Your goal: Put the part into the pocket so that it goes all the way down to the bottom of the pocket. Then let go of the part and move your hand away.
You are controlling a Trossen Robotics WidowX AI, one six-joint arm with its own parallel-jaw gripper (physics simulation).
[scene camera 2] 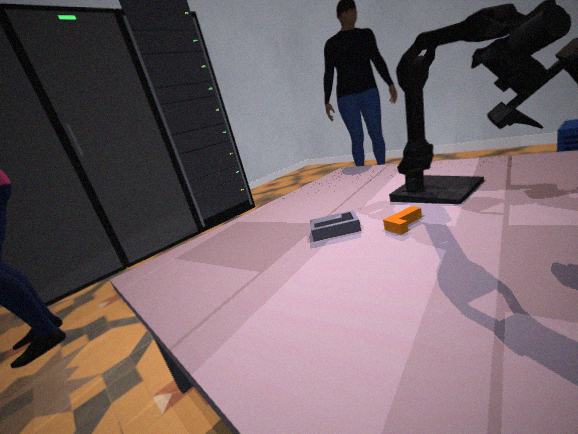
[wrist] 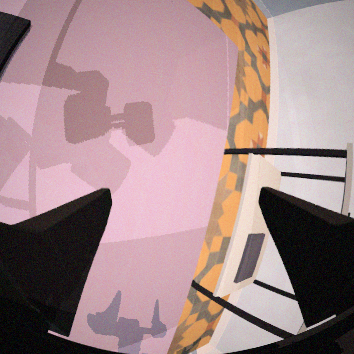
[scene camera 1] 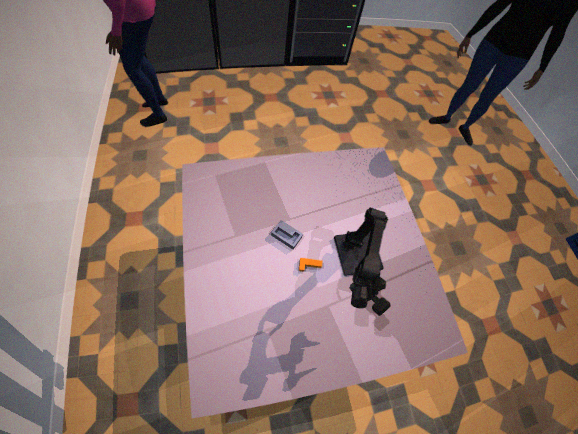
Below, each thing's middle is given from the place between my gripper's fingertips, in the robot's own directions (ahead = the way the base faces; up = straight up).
I see the grey pocket block (scene camera 2: 347, 222) 180 mm ahead of my hand, 510 mm to the right of it and 190 mm below it.
